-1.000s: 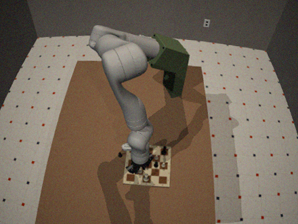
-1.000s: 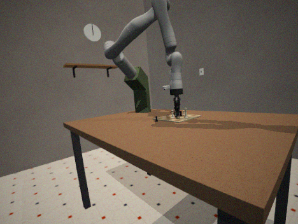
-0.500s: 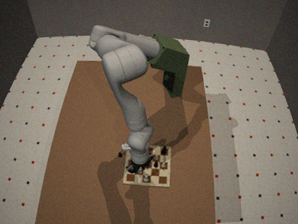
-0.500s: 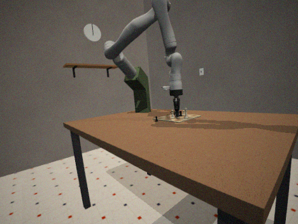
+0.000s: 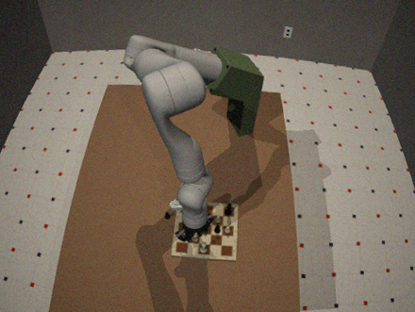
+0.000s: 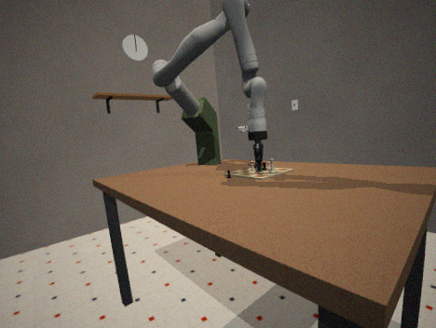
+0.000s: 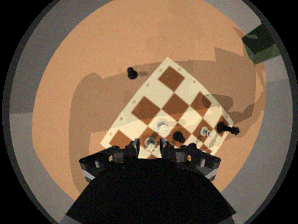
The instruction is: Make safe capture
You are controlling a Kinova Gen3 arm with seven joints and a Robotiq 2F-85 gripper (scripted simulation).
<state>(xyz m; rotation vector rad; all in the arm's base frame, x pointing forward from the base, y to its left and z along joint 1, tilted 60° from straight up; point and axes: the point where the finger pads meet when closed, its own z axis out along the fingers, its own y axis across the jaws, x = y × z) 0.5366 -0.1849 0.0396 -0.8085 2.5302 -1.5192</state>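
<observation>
The chessboard lies 3 cm behind my hand, 5 cm to the left of it and 3 cm below it. Also, from my hand: tall black piece 8 cm behind, 13 cm to the left.
</observation>
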